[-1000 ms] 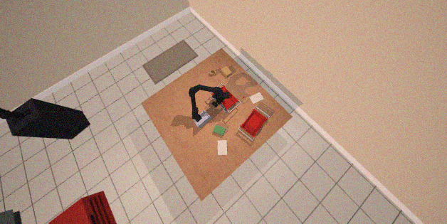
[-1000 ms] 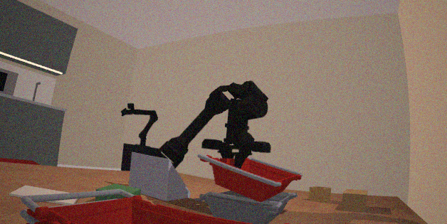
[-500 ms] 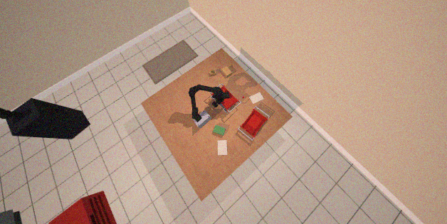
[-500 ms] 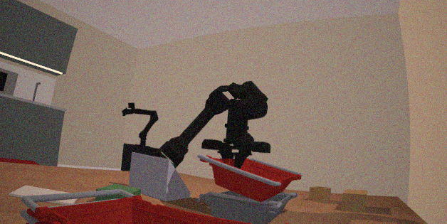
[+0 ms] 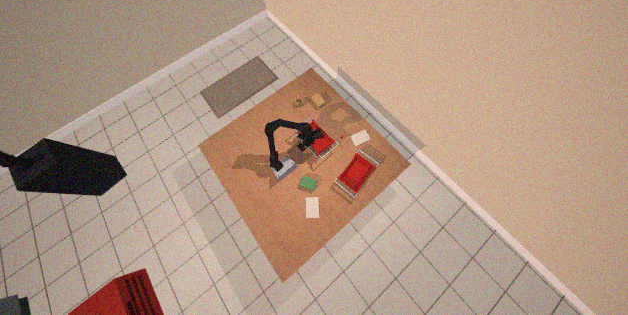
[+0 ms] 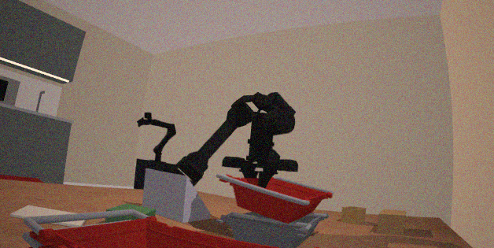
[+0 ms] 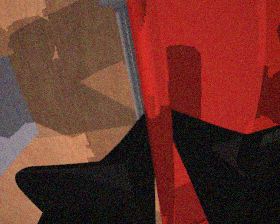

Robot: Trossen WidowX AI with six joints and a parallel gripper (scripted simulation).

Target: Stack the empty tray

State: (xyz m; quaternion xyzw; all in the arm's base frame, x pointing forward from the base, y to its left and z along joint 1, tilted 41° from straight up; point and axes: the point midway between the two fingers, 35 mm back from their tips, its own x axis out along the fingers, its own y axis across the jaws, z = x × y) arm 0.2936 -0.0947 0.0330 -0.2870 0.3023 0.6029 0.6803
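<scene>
The red tray lies 7 cm ahead of my gripper tip, 2 cm above it and 1 cm to the right of it. Also, from my gripper tip: green block 22 cm behind, 20 cm to the right, 8 cm below.
</scene>
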